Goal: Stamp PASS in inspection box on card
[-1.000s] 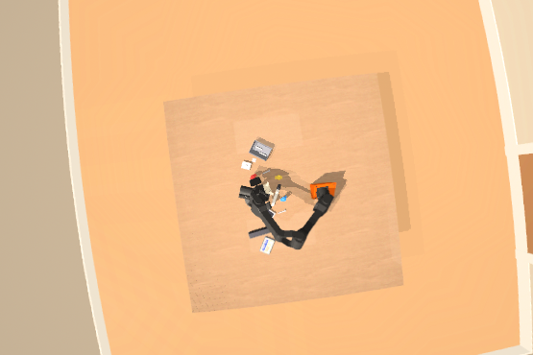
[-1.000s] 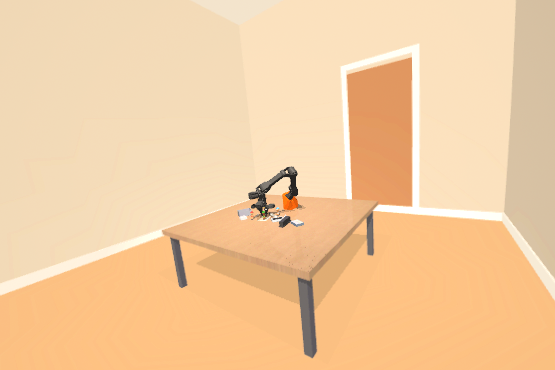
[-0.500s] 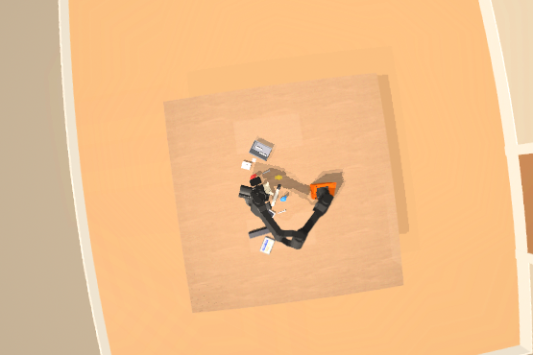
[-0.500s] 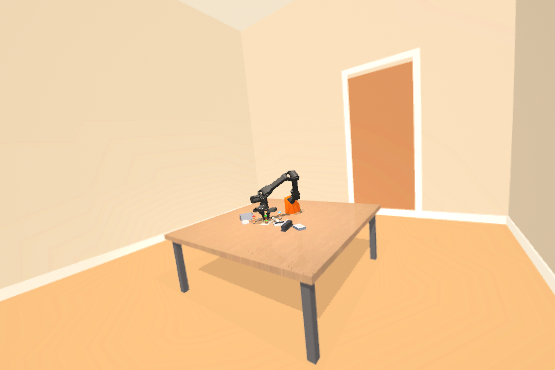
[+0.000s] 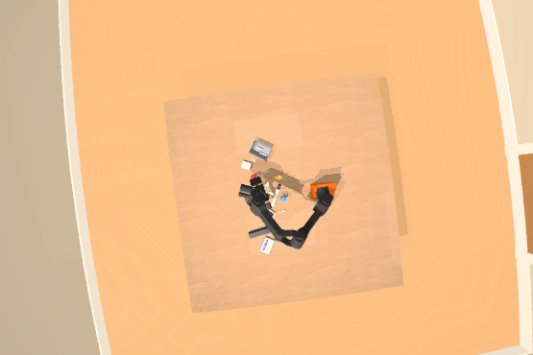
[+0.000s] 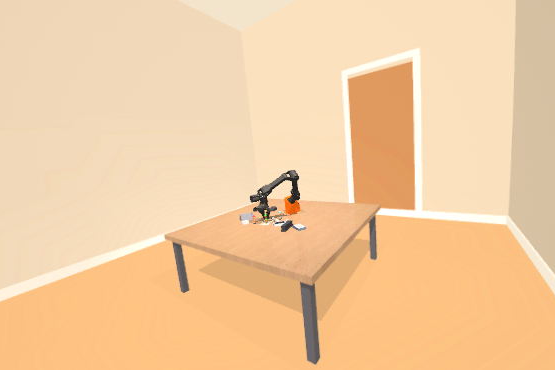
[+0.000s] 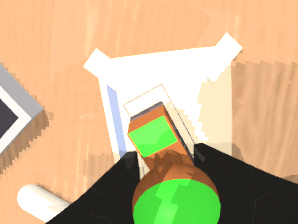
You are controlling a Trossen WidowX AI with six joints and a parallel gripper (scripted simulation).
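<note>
The white card lies 3 cm below my gripper tip, 1 cm to the right of it and 1 cm behind it. From my gripper tip the other things lie so: ink pad 12 cm to the left, 3 cm below, 1 cm behind; then white cylinder 9 cm behind, 2 cm below, 1 cm to the left; then red stamp 10 cm to the right, 3 cm ahead, 1 cm below.
</note>
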